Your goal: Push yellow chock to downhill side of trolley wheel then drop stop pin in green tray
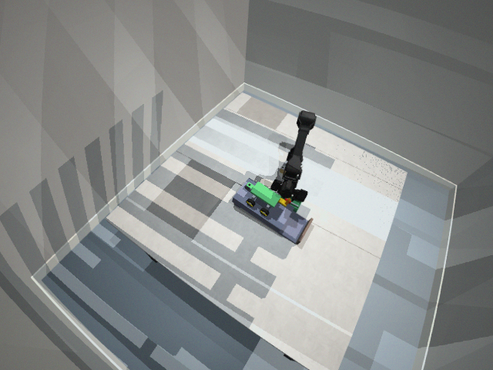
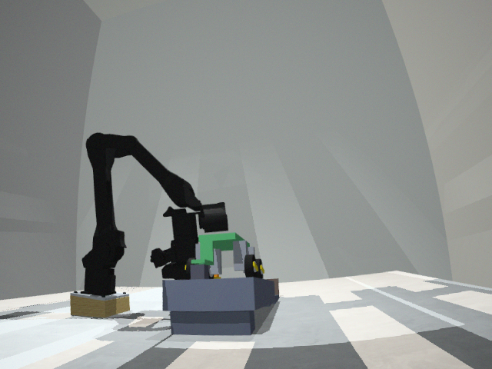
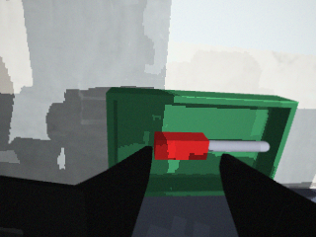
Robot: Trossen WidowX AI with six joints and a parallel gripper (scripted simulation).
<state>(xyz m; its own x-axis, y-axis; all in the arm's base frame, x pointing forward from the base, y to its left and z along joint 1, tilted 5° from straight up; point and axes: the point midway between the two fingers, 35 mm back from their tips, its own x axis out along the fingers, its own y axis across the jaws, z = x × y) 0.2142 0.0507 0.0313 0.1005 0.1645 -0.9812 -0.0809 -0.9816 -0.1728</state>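
My gripper tip is now 2 cm to the right of the stop pin and 1 cm above it. Also, from my gripper tip: blue-grey ramp: 10 cm ahead, 11 cm to the right, 2 cm above; green tray: 1 cm to the left, 3 cm below; yellow chock: 6 cm ahead, 2 cm to the right, 6 cm above.
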